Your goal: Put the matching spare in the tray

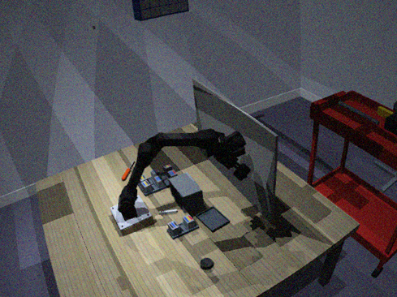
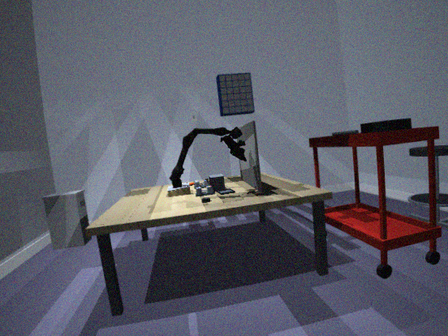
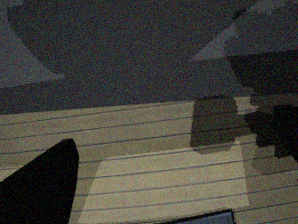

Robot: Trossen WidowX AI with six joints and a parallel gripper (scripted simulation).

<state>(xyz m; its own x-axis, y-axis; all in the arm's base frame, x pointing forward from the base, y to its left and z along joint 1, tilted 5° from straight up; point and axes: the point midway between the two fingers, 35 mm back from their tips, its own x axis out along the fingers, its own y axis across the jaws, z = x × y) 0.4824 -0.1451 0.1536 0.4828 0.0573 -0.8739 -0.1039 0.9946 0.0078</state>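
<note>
Right now my gripper tip is 20 cm past the dark spare block, 34 cm to the right of it and 16 cm above it. Also, from my gripper tip: tall grey panel (5 cm ahead, 17 cm to the left, 3 cm above); then dark-rimmed tray (15 cm behind, 1 cm to the right, 19 cm below); then grey mounted unit (20 cm behind, 18 cm to the left, 15 cm below).
</note>
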